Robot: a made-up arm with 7 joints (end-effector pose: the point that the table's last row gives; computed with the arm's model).
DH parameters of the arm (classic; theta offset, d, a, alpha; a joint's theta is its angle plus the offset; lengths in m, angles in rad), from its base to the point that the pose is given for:
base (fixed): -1.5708 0 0.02 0
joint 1: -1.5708 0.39 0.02 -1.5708
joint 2: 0 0.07 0.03 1.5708
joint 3: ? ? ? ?
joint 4: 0 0.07 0.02 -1.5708
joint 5: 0 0.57 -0.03 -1.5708
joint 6: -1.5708 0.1 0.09 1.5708
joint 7: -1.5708 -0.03 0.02 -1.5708
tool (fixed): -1.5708 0 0 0
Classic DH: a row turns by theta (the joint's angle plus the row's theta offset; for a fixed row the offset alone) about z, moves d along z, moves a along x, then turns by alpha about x.
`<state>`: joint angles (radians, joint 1 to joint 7).
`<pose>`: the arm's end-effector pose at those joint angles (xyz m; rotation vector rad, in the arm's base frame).
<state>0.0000 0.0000 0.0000 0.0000 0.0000 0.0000 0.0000</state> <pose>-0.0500 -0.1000 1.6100 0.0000 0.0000 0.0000</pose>
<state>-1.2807 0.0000 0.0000 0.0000 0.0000 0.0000 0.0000</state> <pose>-0.0910 0.0050 1.6100 0.0000 0.0000 -1.2807</pose>
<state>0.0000 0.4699 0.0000 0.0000 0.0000 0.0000 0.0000</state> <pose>-0.5992 -0.1000 1.4642 0.0000 -0.4699 0.0000</pose>
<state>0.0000 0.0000 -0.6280 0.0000 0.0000 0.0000 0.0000</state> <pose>-0.0559 -0.0981 1.6100 0.0000 0.0000 -0.6280</pose>
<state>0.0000 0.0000 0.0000 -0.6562 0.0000 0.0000 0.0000</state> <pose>-0.4485 -0.1000 1.4607 0.0000 -0.6562 0.0000</pose>
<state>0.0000 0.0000 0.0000 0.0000 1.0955 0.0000 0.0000</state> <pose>0.0211 -0.0566 1.6100 0.0000 0.0000 1.0955</pose>
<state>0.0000 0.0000 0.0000 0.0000 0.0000 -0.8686 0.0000</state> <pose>0.0293 -0.1000 1.6010 0.0000 0.8686 0.0000</pose>
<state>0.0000 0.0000 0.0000 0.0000 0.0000 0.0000 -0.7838</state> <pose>-0.0500 -0.1058 1.5959 -0.7838 0.0000 0.0000</pose>
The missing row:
joint 3: 0 0.56 -0.02 1.5708
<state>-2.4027 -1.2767 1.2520 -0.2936 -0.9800 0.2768 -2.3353</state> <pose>-0.9790 -0.4625 0.8524 -0.2874 1.7864 -0.8284</pose>
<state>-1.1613 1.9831 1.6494 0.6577 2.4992 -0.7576 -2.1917</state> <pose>-0.0573 0.9335 -0.2738 0.4326 -0.1824 -2.3963</pose>
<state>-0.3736 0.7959 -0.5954 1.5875 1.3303 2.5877 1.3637</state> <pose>-0.1922 -0.2687 1.0060 -1.4959 2.5335 -0.6747</pose>
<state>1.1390 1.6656 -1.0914 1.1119 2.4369 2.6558 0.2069</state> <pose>0.0383 -0.9125 0.6207 -1.8797 0.0980 0.1297</pose>
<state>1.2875 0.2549 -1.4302 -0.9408 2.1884 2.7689 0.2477</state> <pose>-0.3267 -0.1154 1.2397 -1.6387 1.3029 -1.5505</pose>
